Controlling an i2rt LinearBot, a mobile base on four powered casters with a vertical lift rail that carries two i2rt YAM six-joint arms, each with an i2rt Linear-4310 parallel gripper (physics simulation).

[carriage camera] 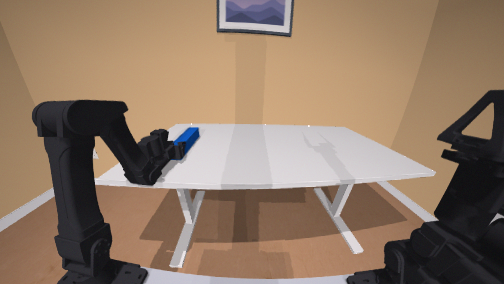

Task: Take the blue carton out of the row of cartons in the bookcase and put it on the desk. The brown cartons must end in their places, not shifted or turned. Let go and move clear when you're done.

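The blue carton [188, 142] lies lengthwise at the left part of the white desk [290, 155], low at the top; whether it touches the surface cannot be told for sure. My left gripper [178, 150] is shut on the near end of the blue carton, its fingers partly hidden by the wrist. My right gripper [467, 127] is raised at the right edge of the picture, away from the desk, with its fingers apart and no object seen between them. The bookcase and the brown cartons do not show in this view.
The desk's near edge runs across the middle of the picture, with the left forearm reaching over its left part. White desk legs [184, 242] [347, 235] stand on the brown floor. A framed picture [254, 33] hangs on the wall behind.
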